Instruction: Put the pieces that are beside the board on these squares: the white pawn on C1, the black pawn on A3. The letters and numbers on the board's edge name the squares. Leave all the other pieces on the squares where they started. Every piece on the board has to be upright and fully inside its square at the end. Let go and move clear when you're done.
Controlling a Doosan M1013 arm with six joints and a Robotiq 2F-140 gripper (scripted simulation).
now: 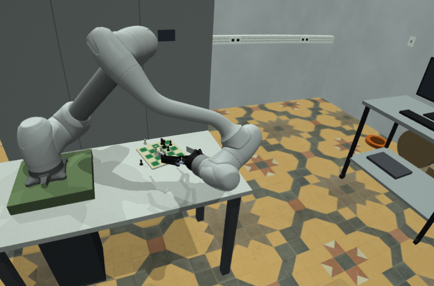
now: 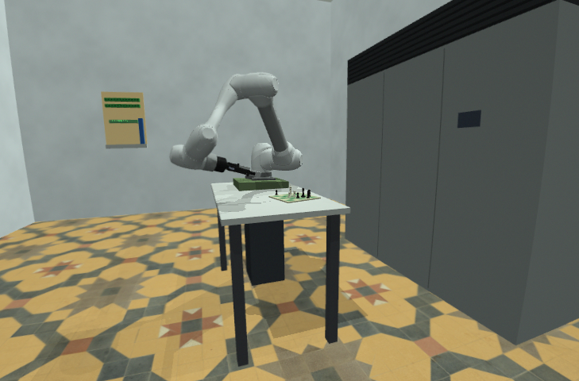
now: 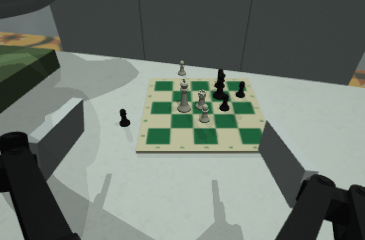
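My hand is 1 cm past the chessboard, 24 cm to the right of it and 16 cm above it.
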